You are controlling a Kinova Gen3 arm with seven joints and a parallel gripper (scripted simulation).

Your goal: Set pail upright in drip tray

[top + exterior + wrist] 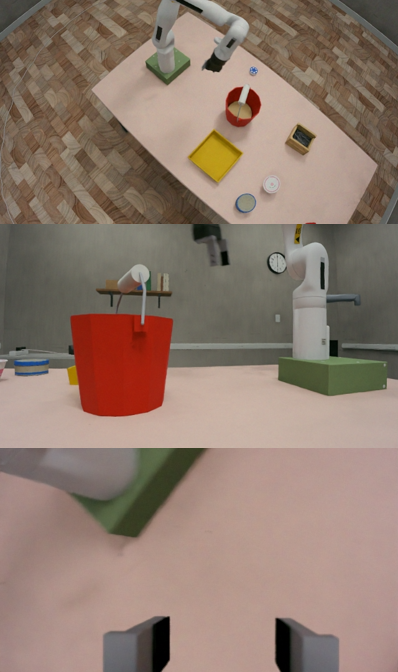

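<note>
Right now the red pail is 200 mm ahead of my hand, 60 mm to the left of it and 180 mm below it. Also, from my hand: yellow drip tray (280 mm ahead, 220 mm to the right, 310 mm below); then wooden box (580 mm ahead, 190 mm to the left, 280 mm below).
</note>
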